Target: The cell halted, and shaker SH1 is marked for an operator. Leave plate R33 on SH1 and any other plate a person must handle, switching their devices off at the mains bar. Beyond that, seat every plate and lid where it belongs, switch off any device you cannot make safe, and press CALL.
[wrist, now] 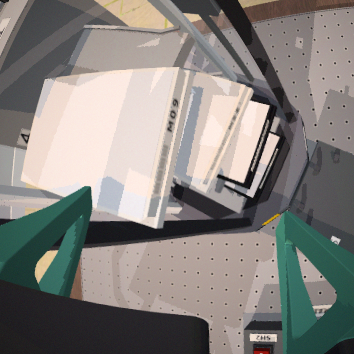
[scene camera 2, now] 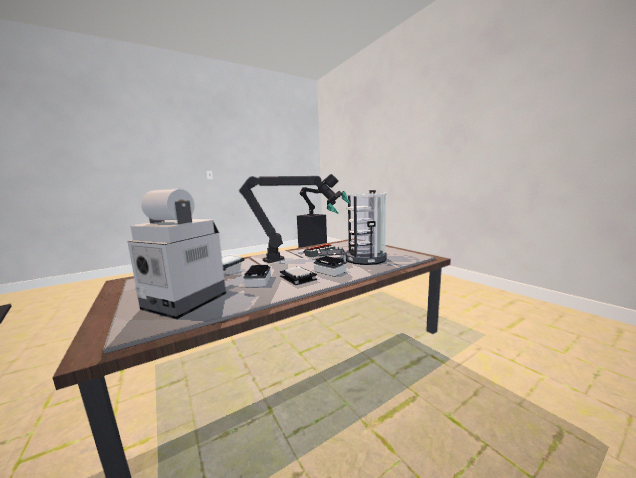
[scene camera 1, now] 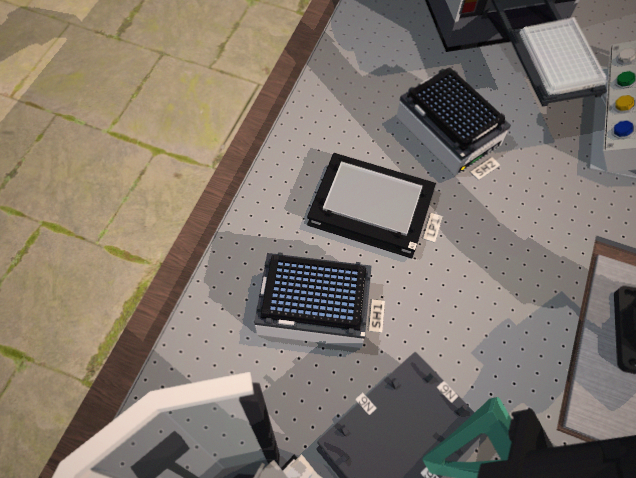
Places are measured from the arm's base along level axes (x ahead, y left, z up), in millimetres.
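Pixels of known places: gripper, fingertip midpoint: (wrist: 188,209) (scene camera 2: 344,208); arm's base at its link origin: (scene camera 2: 273,259).
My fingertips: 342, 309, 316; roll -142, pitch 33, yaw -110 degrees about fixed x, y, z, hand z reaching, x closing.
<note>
Ahead of a thing's pixels: the offset from my fingertips to its top centre, as dx, dy, dz. "*": to the spot under its first point.
My gripper (scene camera 2: 342,207) (wrist: 188,209) is open and empty, close beside the clear-walled storage tower @(* +187, -30, -275) (scene camera 2: 366,258). In the wrist view, a white plate marked M09 @(+60, +61, +9) (wrist: 100,145) sits on the tower's upper level. Another pale plate @(+92, +44, -64) (wrist: 215,120) and a dark-rimmed plate @(+95, +36, -133) (wrist: 252,145) sit lower. A black plate with blue wells @(+114, -255, -243) (scene camera 1: 313,290) sits on shaker SH1 @(* +113, -205, -279) (scene camera 1: 308,334). Another black plate @(-41, -595, -243) (scene camera 1: 457,102) sits on shaker SH2 @(* -6, -560, -289) (scene camera 1: 426,137). A grey lid @(+60, -428, -276) (scene camera 1: 372,197) lies on LP1 @(* +128, -395, -281) (scene camera 1: 321,210). Part of the mains bar @(* -164, +57, -282) (wrist: 262,327) shows, with a red SH2 switch @(* -194, +55, -261) (wrist: 262,350).
The dark N6 nest @(-21, -100, -237) (scene camera 1: 395,421) stands between SH1 and the arm. A white plate @(-182, -684, -193) (scene camera 1: 562,56) rests on the sealer's tray @(-161, -719, -207) (scene camera 1: 550,97). The button box @(* -286, -565, -265) (scene camera 1: 616,154) has white, green, yellow and blue buttons. The sealer @(-75, -924, +143) (scene camera 2: 177,272) stands at the table's left end.
</note>
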